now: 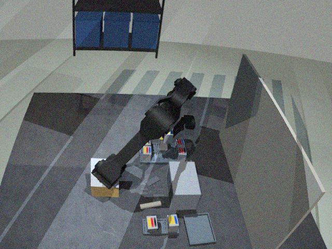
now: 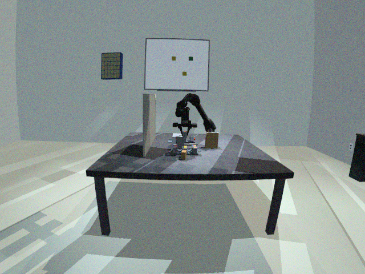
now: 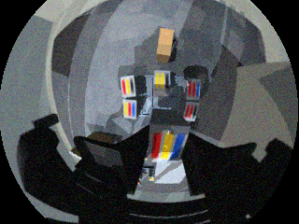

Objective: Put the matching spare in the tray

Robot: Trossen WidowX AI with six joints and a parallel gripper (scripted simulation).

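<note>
My gripper tip is now 3 cm short of the mounted unit, 18 cm to the left of it and 8 cm above it. Round my gripper tip: tall panel (27 cm ahead, 22 cm to the right, 10 cm above); spare (2 cm above).
</note>
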